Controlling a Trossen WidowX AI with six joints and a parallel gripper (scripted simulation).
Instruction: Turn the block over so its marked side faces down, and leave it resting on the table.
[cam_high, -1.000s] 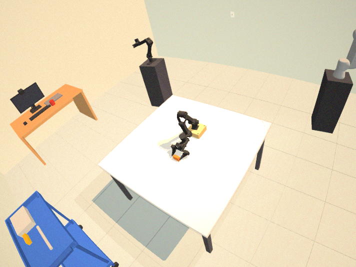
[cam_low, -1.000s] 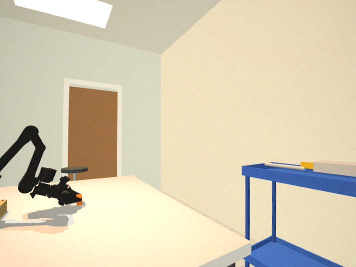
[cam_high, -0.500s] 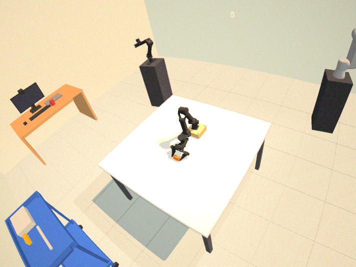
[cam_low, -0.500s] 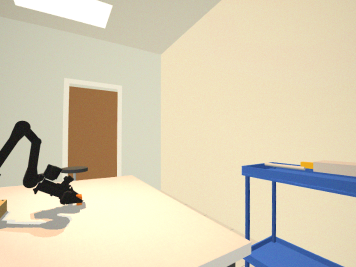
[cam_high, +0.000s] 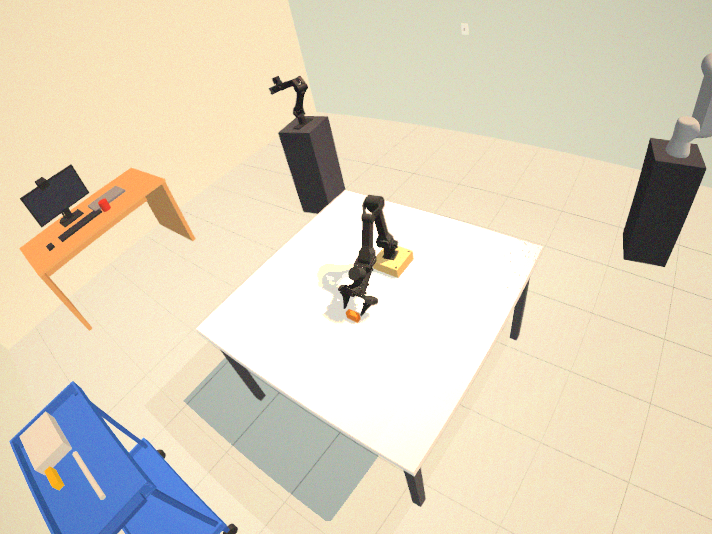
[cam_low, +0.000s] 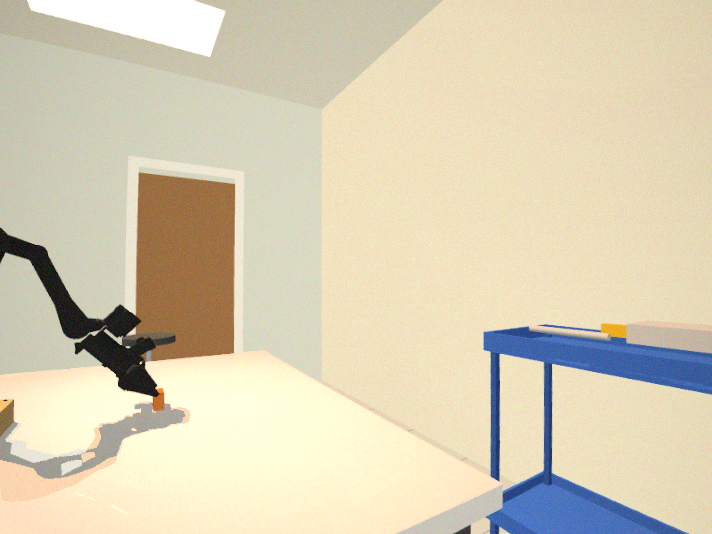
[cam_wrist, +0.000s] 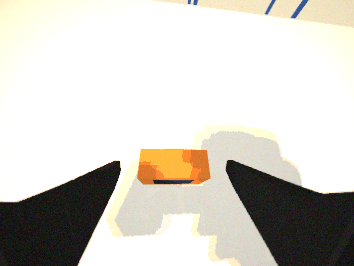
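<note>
My gripper tip is 2 cm above the orange block.
</note>
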